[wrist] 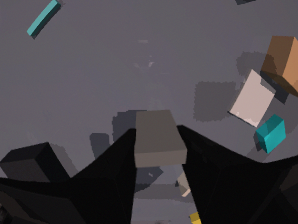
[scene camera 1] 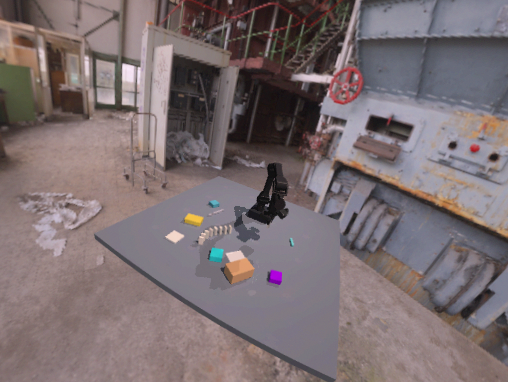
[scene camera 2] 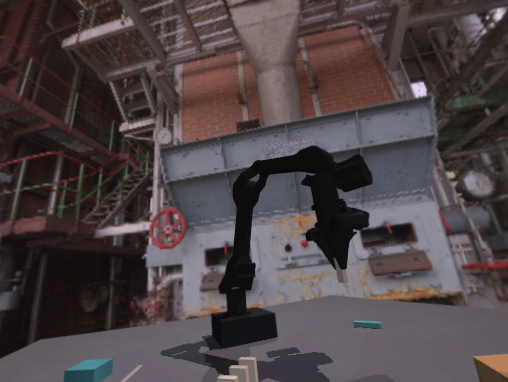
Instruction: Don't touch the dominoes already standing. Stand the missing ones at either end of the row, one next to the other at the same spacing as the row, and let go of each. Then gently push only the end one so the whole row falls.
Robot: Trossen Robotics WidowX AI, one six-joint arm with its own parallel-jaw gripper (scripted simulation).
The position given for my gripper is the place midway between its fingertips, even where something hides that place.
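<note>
My gripper (scene camera 2: 340,269). Gripper again (wrist: 156,133), carrying a cream domino (wrist: 158,144).
</note>
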